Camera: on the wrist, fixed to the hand. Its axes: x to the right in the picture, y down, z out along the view.
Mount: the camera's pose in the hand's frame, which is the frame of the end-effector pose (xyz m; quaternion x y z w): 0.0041 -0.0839 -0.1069 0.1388 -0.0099 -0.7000 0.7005
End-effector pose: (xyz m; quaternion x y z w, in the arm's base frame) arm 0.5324 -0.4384 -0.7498 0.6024 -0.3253 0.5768 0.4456
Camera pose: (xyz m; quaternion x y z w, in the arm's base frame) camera 0.5656 -0.3076 -0.7660 0.7172 0.2695 0.1313 0.6291
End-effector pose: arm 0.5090 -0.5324 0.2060 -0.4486 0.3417 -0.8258 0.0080
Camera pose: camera 0.4514 -0.4099 0.2181 0.5605 0.1894 0.6270 0.5068
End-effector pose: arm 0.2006 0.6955 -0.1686 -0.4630 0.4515 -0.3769 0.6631
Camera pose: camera 0.0937 0.6384 -0.1070 -0.5521 -0.0667 -0.7863 0.2694
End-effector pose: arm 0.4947 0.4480 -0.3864 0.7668 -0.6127 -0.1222 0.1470
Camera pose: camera 0.6107 0.4694 -0.3188 -0.9852 -0.0891 0.1111 0.0951
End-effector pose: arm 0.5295 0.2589 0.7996 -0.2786 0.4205 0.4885 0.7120
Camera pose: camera 0.5733 0.1436 0.7423 -0.3858 0.1603 -0.2118 0.8835
